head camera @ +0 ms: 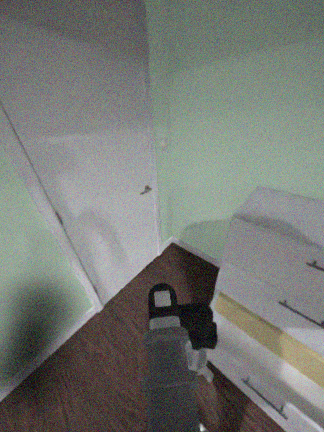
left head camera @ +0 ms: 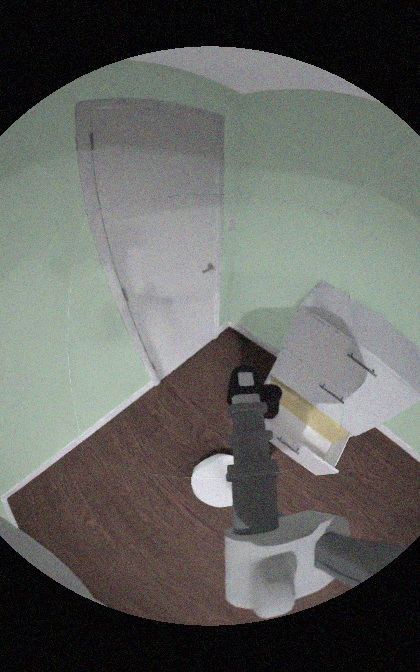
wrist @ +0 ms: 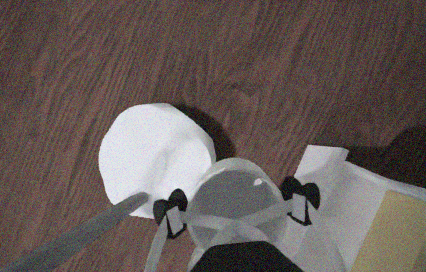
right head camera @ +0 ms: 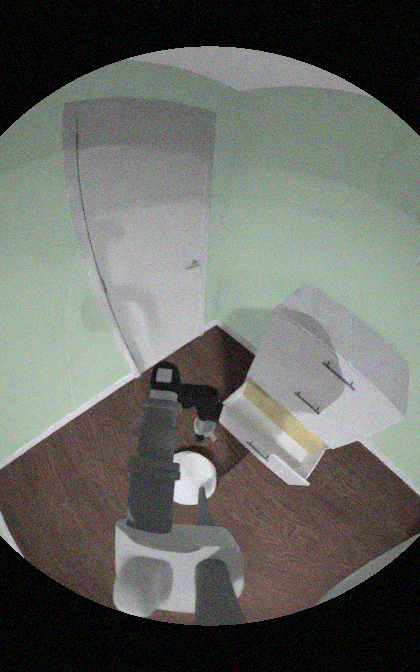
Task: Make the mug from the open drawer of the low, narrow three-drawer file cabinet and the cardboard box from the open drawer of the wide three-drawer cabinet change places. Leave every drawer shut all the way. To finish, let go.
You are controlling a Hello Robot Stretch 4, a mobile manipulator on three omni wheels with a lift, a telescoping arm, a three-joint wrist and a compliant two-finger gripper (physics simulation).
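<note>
My gripper (right head camera: 205,434) (wrist: 234,198) is shut on the white mug (right head camera: 203,425) (wrist: 235,187), whose round opening faces the wrist camera between the two dark fingertips. The wide white cabinet (head camera: 270,242) (left head camera: 317,340) (right head camera: 295,345) stands at the right. Its bottom drawer (head camera: 226,366) (left head camera: 311,462) (right head camera: 286,473) (wrist: 321,157) is open, and its two upper drawers look shut. A bright patch lies inside at the drawer's near end. The mug is held over the floor, left of the drawer in the right head view. The cardboard box and the narrow file cabinet do not show.
My round white base (left head camera: 210,480) (right head camera: 196,482) (wrist: 150,155) is on the wooden floor below the arm. A closed door (head camera: 100,165) (left head camera: 165,235) (right head camera: 150,225) is in the left wall. Green walls with white baseboards meet in the corner behind the gripper, beside the cabinet.
</note>
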